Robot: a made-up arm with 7 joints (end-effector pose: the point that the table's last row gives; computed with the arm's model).
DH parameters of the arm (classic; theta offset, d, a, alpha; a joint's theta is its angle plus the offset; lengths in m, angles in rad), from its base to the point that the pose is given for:
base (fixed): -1.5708 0.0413 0 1.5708
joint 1: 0 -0.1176 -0.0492 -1.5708
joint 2: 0 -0.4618 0.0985 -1.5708
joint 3: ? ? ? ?
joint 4: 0 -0.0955 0.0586 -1.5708
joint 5: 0 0.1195 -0.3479 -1.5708
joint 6: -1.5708 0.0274 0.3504 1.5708
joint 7: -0.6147 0 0.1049 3.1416
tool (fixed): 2.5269 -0.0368 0 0
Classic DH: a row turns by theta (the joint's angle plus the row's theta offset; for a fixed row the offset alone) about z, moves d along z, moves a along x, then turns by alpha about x.
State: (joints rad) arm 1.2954 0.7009 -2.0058 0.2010 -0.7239 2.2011 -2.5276
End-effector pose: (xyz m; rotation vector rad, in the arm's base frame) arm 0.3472 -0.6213 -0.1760 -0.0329 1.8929 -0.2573
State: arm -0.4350 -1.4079 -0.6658 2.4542 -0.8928 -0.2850 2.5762
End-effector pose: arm 0.4716 -0.0615 -0.9508 1.5272 -1.0334 -1.4892
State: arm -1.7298 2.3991 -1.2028 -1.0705 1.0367 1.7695 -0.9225
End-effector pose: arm -0.1273 0.4239 0.2512 -0.0037 0.3400 0.0924
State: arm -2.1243 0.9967 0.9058 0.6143 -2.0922 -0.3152 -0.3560
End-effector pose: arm -0.3186 0.0931 -0.0533 -1.0376 -0.0025 -0.1397
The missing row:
joint 3: -1.5708 0.1703 0.0506 -1.5708
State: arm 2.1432 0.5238 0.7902 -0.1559 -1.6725 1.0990 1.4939
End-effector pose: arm 0.1118 -0.0624 0.3482 -0.6683 1.6308 -1.4475
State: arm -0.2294 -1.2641 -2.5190 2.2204 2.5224 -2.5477 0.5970
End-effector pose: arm 0.0810 0.5135 -0.1288 0.2267 0.0043 -2.3743
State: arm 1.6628 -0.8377 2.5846 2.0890 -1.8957 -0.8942 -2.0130
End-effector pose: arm -0.1834 0.1483 0.3933 0.3827 1.7042 0.5735
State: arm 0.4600 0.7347 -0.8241 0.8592 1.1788 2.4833 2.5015
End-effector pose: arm 0.3780 0.0213 -0.4600 0.6936 1.0433 2.2027
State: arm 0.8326 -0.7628 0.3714 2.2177 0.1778 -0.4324 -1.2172
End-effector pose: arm 0.5546 -0.7604 0.1493 2.5680 1.6381 -0.1103
